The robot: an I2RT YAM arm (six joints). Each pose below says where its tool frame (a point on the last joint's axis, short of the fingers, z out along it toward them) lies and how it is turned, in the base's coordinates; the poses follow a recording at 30 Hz.
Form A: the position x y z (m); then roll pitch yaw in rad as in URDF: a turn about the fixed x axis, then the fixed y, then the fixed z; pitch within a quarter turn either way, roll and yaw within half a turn.
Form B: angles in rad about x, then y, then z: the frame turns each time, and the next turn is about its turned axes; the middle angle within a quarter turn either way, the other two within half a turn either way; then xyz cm. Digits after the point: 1 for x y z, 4 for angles.
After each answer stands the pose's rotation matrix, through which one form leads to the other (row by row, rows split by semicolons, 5 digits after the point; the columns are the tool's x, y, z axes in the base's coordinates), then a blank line. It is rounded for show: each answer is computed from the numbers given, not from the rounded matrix.
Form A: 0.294 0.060 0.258 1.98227 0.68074 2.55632
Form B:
-2.0323 0.7983 2.7601 29.4 6.0 25.8
-0.64777 -0.25988 0.71614; 0.42929 0.65205 0.62493; -0.62937 0.71224 -0.31081

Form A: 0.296 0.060 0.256 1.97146 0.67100 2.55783
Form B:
-2.0194 0.7893 2.7593 29.6 6.0 25.6
-0.65350 -0.26274 0.70986; 0.43167 0.64100 0.63465; -0.62177 0.72117 -0.30547

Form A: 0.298 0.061 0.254 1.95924 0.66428 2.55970
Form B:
-2.0040 0.7806 2.7540 29.8 6.1 25.4
-0.65778 -0.26850 0.70373; 0.43274 0.63000 0.64485; -0.61649 0.72870 -0.29821

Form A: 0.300 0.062 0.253 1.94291 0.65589 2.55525
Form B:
-1.9862 0.7756 2.7507 30.0 6.2 25.3
-0.66013 -0.27205 0.70015; 0.43851 0.61721 0.65327; -0.60986 0.73827 -0.28814

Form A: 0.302 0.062 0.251 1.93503 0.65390 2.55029
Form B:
-1.9783 0.7765 2.7484 30.2 6.2 25.1
-0.65896 -0.27330 0.70077; 0.44245 0.61259 0.65496; -0.60829 0.74165 -0.28275

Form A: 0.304 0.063 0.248 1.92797 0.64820 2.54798
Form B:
-1.9712 0.7740 2.7494 30.4 6.3 24.8
-0.66080 -0.27331 0.69903; 0.44591 0.60622 0.65854; -0.60375 0.74686 -0.27871

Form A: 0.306 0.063 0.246 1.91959 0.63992 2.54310
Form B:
-1.9637 0.7727 2.7533 30.6 6.3 24.6
-0.66272 -0.27109 0.69808; 0.45193 0.59853 0.66146; -0.59713 0.75384 -0.27414

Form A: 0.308 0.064 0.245 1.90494 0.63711 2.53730
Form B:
-1.9474 0.7716 2.7462 30.8 6.4 24.5
-0.66147 -0.27611 0.69730; 0.45671 0.58918 0.66654; -0.59487 0.75936 -0.26362

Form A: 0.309 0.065 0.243 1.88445 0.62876 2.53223
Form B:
-1.9243 0.7660 2.7393 30.9 6.5 24.3
-0.66319 -0.28217 0.69322; 0.46289 0.57320 0.67615; -0.58814 0.76930 -0.24953

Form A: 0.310 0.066 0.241 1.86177 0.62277 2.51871
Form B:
-1.9007 0.7681 2.7319 31.0 6.6 24.1
-0.65972 -0.28647 0.69477; 0.47386 0.55898 0.68044; -0.58329 0.77812 -0.23303

